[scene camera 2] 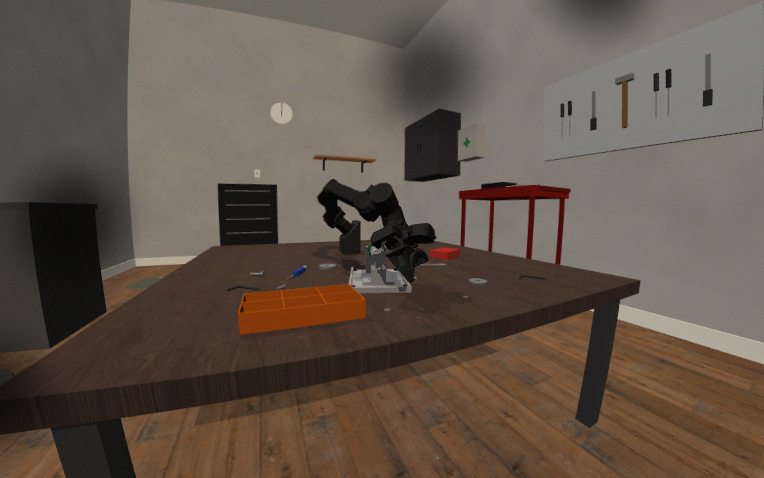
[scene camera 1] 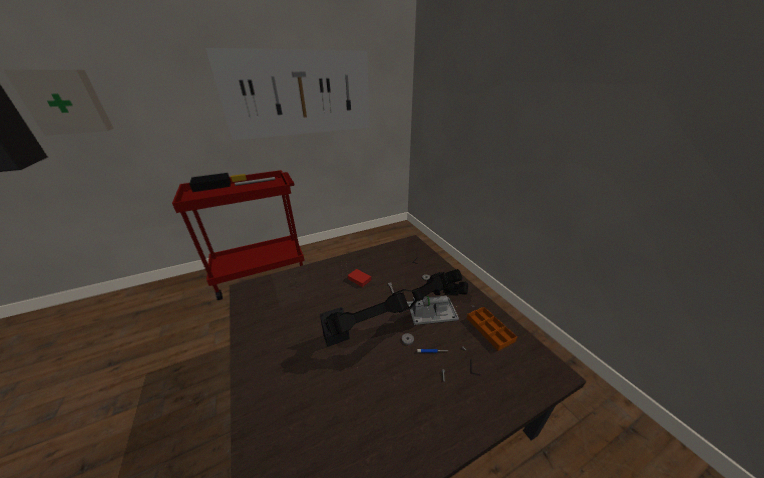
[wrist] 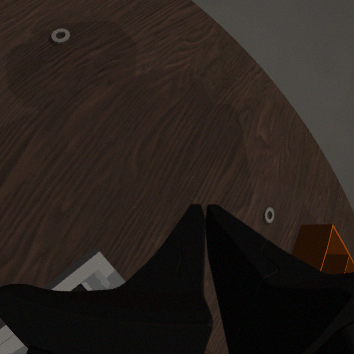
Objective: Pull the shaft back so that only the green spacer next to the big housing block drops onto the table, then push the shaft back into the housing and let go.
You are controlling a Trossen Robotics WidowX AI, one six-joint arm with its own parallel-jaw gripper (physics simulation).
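Frame: origin at the arm's base, x ahead, y left, z up, level; millimetres.
Seen in the pictures: gripper, fingertip midpoint: (scene camera 2: 410, 281) (scene camera 1: 457, 294) (wrist: 202, 213); arm's base at its link origin: (scene camera 2: 348, 229) (scene camera 1: 332, 323).
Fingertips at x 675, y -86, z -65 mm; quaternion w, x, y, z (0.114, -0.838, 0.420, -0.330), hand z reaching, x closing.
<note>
Pixels of each thing's top centre, then the offset from my fingertips to it.
- green spacer at its top centre: (scene camera 1: 425, 297) dx -213, dy +14, dz +66 mm
- orange compartment tray at its top centre: (wrist: 341, 306) (scene camera 2: 302, 296) (scene camera 1: 491, 324) dx +1, dy -234, dz -3 mm
- blue screwdriver at its top centre: (scene camera 2: 296, 269) (scene camera 1: 433, 349) dx -316, dy -198, dz -20 mm
- grey disc at its top centre: (scene camera 2: 327, 265) (scene camera 1: 407, 338) dx -379, dy -88, dz -29 mm
- red block at its top centre: (scene camera 2: 445, 249) (scene camera 1: 359, 275) dx -394, dy +421, dz -8 mm
The pale fixture plate (scene camera 1: 418, 321) (scene camera 2: 380, 289) (wrist: 100, 263) lies on the table with the grey housing block (scene camera 1: 421, 310) (scene camera 2: 374, 262) on it. A light shaft (scene camera 1: 438, 301) lies across the top in scene camera 1. A green spacer (scene camera 1: 426, 301) shows at the shaft near the block; green also shows beside the arm in scene camera 2, too small to sort into separate spacers. My gripper (scene camera 2: 410, 276) (wrist: 202, 213) is shut, its fingertips almost touching with nothing between them. It points down beside the plate. The arm hides part of the shaft in scene camera 2.
An orange compartment tray (scene camera 1: 478, 325) (scene camera 2: 304, 323) (wrist: 312, 245) stands near the plate. A blue screwdriver (scene camera 1: 429, 351) (scene camera 2: 299, 271), a grey disc (scene camera 1: 407, 338) (scene camera 2: 327, 266), small rings (wrist: 60, 35) (wrist: 269, 215) and a red block (scene camera 1: 359, 277) (scene camera 2: 445, 253) lie on the table.
</note>
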